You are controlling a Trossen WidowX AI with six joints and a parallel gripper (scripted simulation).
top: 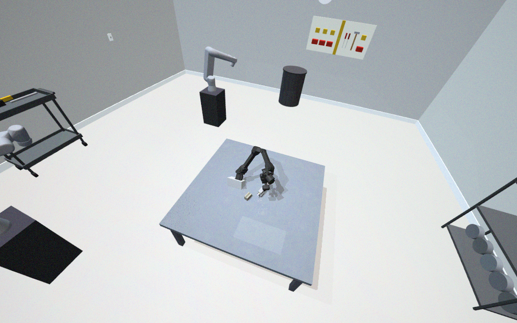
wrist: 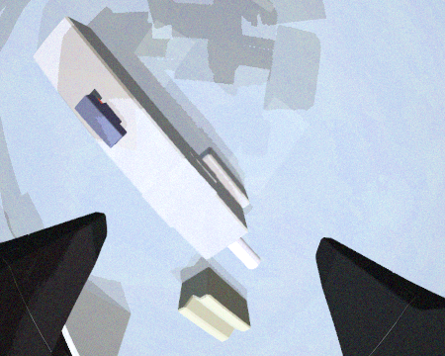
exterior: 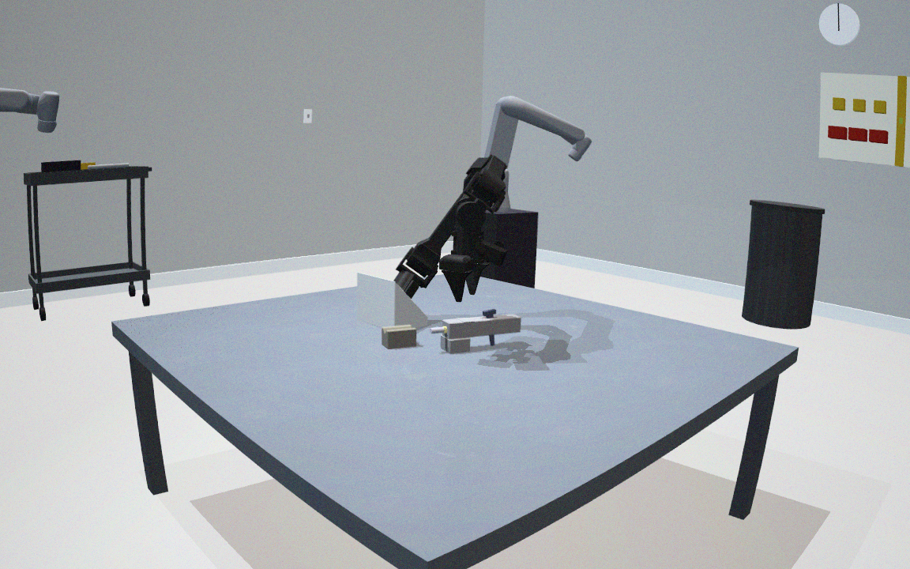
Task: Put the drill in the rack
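My gripper tip is now 7 cm above the drill and 2 cm past it. Round my gripper tip: grey housing block 8 cm below, 5 cm to the left; tan rack 12 cm behind, 10 cm below, 9 cm to the right; dark key 8 cm to the left, 7 cm below.
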